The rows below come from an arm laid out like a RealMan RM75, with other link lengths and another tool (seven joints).
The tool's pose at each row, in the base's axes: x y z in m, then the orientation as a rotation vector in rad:
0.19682, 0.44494, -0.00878, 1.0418, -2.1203, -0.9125
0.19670, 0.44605, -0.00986, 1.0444, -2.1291, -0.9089
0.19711, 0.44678, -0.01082, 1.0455, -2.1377, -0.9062
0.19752, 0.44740, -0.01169, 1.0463, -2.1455, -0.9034
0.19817, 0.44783, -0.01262, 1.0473, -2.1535, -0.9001
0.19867, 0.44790, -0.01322, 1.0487, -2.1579, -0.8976
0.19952, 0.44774, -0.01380, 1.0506, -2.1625, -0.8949
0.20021, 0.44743, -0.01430, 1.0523, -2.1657, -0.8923
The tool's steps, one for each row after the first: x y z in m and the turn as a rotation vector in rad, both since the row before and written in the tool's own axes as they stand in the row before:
-0.00109, -0.00029, 0.00107, 0.0073, -0.0049, -0.0001
-0.00102, -0.00059, 0.00049, 0.0062, -0.0052, 0.0006
-0.00090, -0.00057, 0.00041, 0.0057, -0.0045, 0.0008
-0.00088, -0.00080, 0.00022, 0.0062, -0.0044, 0.0008
-0.00044, -0.00065, 0.00002, 0.0040, -0.0021, 0.0000
-0.00043, -0.00089, -0.00031, 0.0044, -0.0022, -0.0002
-0.00021, -0.00083, -0.00029, 0.0035, -0.0011, -0.0002

